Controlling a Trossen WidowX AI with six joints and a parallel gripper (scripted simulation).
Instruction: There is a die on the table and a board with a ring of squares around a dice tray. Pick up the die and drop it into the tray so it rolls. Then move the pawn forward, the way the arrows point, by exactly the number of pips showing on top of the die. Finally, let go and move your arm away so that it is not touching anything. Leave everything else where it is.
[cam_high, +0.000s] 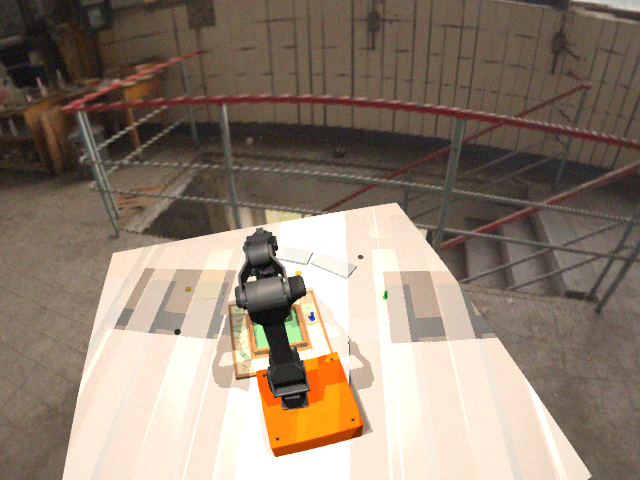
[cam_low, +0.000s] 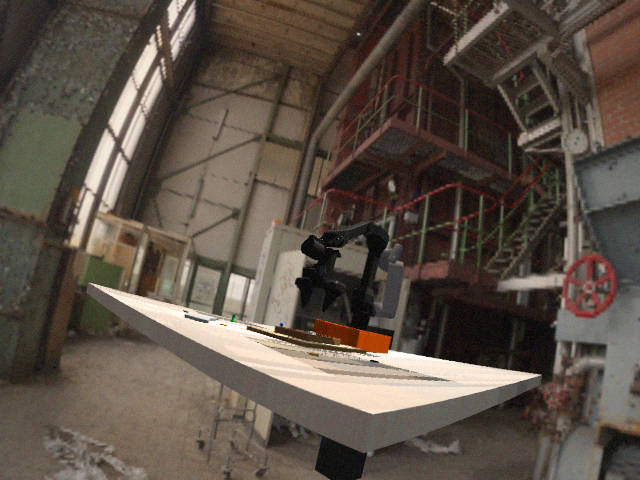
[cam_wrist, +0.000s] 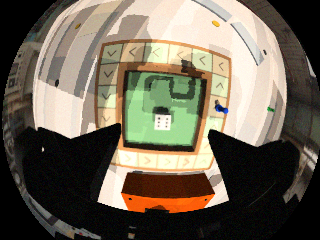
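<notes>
Right now my gripper tip is 110 mm to the left of the blue pawn, 80 mm above it and 30 mm short of it. Also, from my gripper tip: green pawn (360 mm to the right, 100 mm below, 90 mm ahead); then die (90 mm below, 10 mm behind).
</notes>
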